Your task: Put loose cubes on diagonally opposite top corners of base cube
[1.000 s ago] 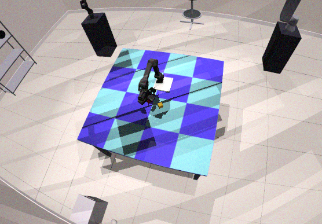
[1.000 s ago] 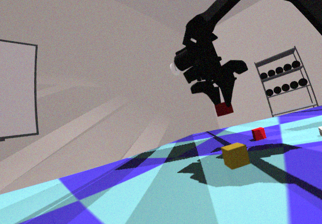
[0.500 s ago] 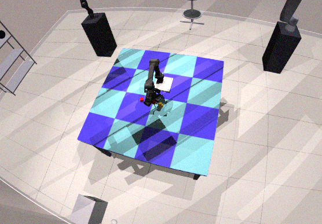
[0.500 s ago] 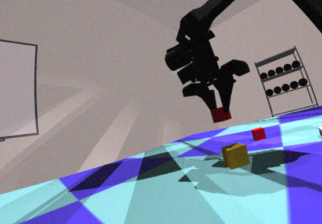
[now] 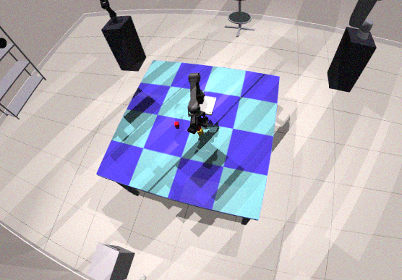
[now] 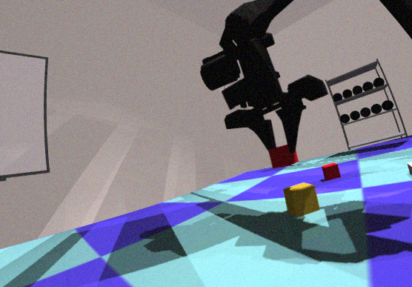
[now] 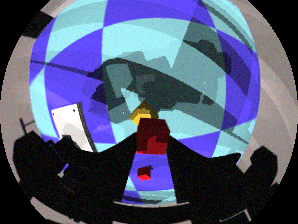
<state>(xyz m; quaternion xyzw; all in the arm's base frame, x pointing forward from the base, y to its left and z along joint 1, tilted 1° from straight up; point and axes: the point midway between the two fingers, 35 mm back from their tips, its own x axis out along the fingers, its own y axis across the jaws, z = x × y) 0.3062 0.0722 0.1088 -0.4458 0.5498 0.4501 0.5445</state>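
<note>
Right now my gripper tip is 8 cm above the yellow cube, 1 cm to the right of it and 1 cm past it. Also, from my gripper tip: red cube right at my gripper tip.
</note>
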